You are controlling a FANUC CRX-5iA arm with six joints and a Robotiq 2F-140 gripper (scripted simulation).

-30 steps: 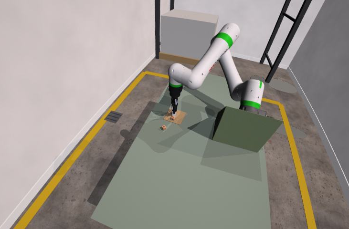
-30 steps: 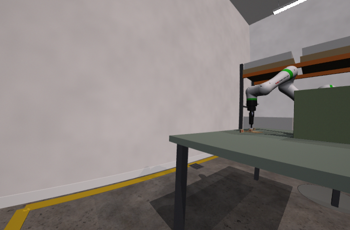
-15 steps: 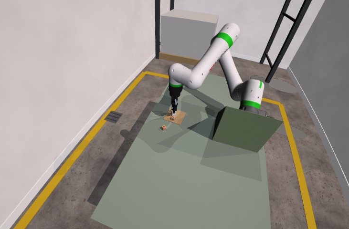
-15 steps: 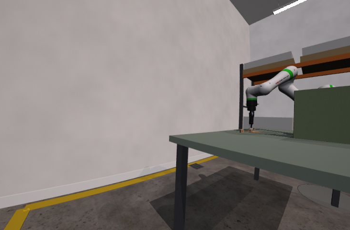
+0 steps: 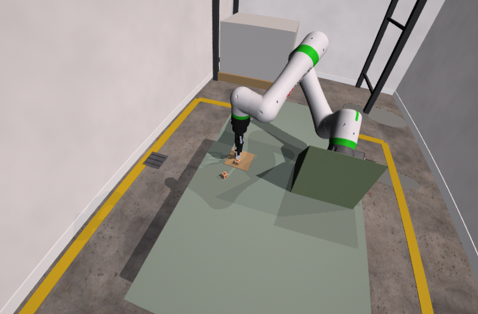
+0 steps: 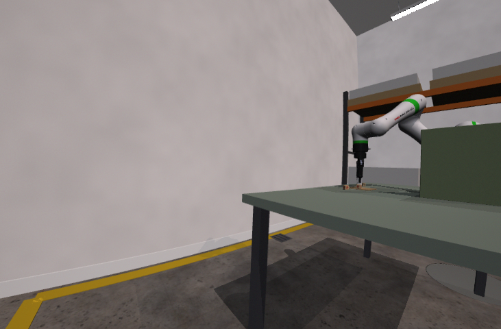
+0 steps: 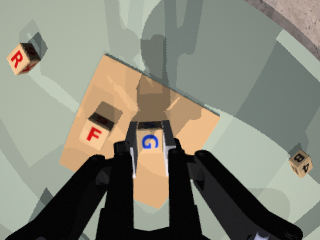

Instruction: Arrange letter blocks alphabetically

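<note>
My hand is 20 mm past the tan mat, 10 mm to the right of it and 40 mm above it. Round my hand: R block 30 mm ahead, 160 mm to the left, 20 mm below.
</note>
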